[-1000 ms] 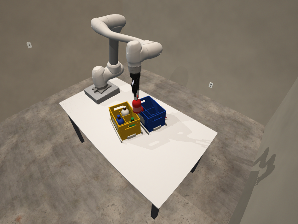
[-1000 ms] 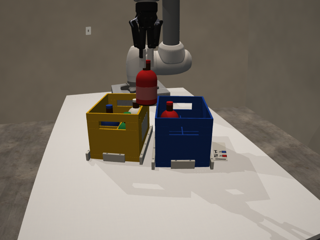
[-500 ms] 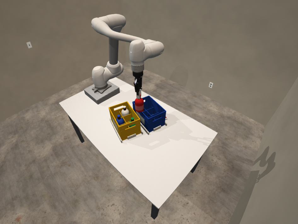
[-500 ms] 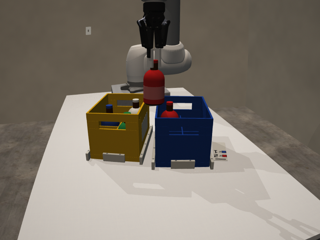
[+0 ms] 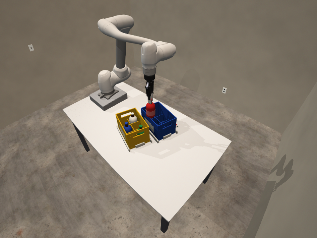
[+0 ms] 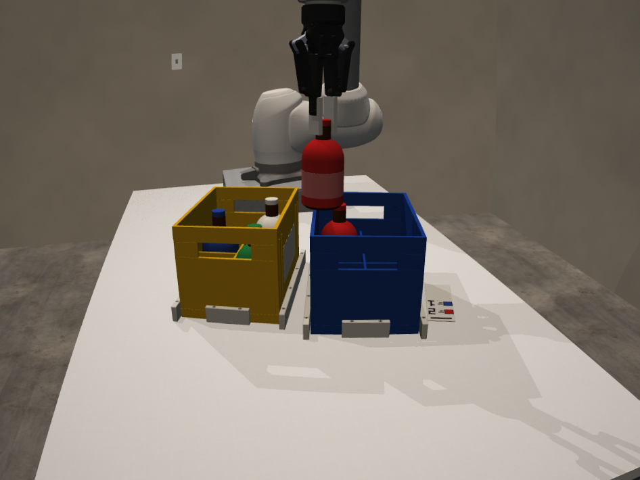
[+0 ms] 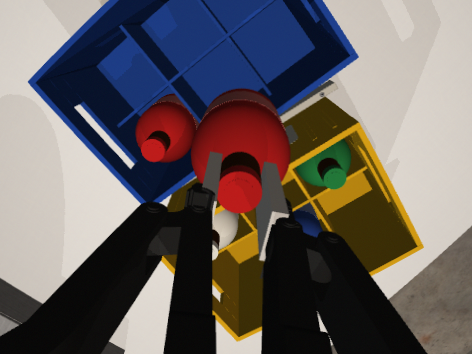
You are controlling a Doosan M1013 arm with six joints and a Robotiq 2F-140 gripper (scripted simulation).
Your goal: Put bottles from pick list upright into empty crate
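The blue crate is 30 mm ahead of my hand, 70 mm to the left of it and 270 mm below it. Round my hand: white-label bottle (160 mm behind, 40 mm to the right, 260 mm below); yellow crate (110 mm behind, 120 mm to the right, 270 mm below); green bottle (10 mm behind, 120 mm to the right, 260 mm below).
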